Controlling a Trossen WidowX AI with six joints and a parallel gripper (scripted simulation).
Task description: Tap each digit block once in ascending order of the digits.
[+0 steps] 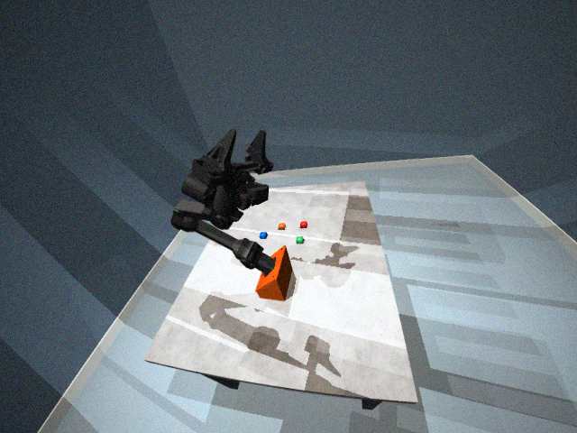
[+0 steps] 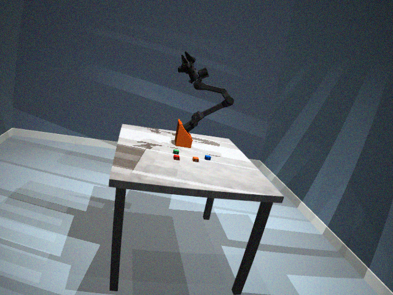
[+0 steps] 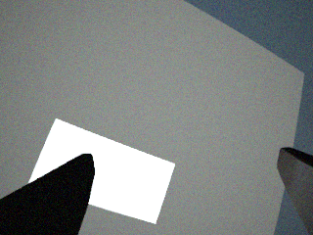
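Now: the red block 62 cm below my gripper tip, 40 cm ahead of it and 3 cm to the right of it. Also, from my gripper tip: orange block 62 cm below, 41 cm ahead, 9 cm to the left; green block 62 cm below, 29 cm ahead, 1 cm to the right; blue block 62 cm below, 35 cm ahead, 18 cm to the left.
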